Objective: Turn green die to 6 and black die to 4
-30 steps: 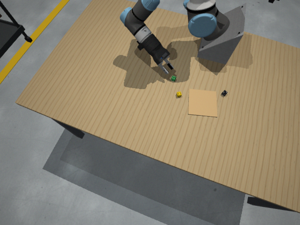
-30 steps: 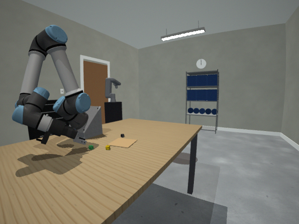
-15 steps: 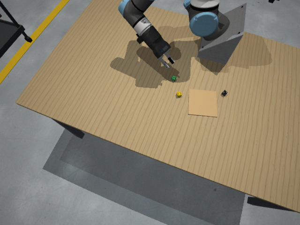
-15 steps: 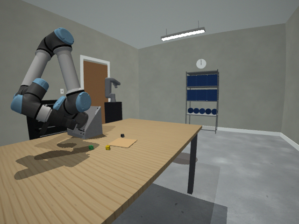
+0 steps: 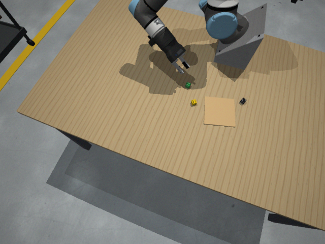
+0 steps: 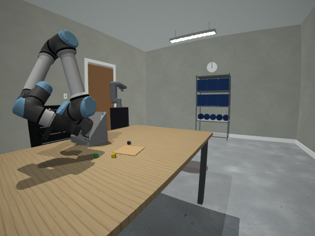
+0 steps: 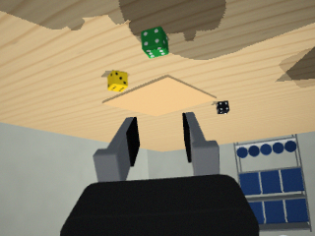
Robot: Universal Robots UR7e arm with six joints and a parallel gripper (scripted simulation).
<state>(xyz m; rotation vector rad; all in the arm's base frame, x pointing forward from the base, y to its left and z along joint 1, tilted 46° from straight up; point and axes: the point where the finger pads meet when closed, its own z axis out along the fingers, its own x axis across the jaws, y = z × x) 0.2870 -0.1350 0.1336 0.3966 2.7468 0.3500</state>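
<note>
My gripper is now 20 mm short of the green die, 40 mm to the right of it and 100 mm above it. Round my hand: yellow die (100 mm ahead, 90 mm to the left, 100 mm below); black die (30 mm ahead, 310 mm to the left, 100 mm below); tan mat (110 mm ahead, 210 mm to the left, 100 mm below).
</note>
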